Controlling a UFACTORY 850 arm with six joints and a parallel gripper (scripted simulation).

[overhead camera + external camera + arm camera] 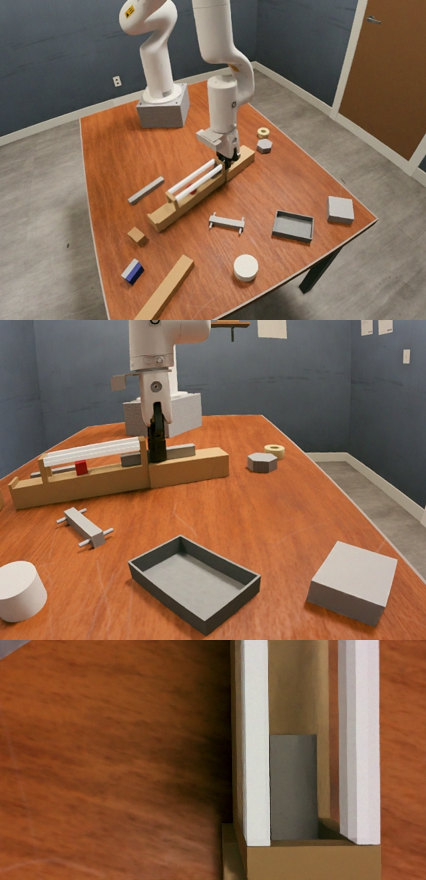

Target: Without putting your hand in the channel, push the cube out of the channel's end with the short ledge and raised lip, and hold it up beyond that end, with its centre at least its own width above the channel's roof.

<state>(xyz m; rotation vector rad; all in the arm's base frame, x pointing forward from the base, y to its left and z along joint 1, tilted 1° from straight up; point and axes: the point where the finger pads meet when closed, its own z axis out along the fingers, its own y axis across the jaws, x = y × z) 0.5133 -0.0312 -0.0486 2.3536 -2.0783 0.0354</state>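
Now: the grey bar 11 cm behind my hand, 27 cm to the right of it and 6 cm below it. From my hand the other things lie so: red cube: 2 cm ahead, 16 cm to the right, 1 cm below; yellow ring: 8 cm behind, 28 cm to the left, 6 cm below; grey pegged block: 17 cm ahead, 13 cm to the right, 6 cm below.
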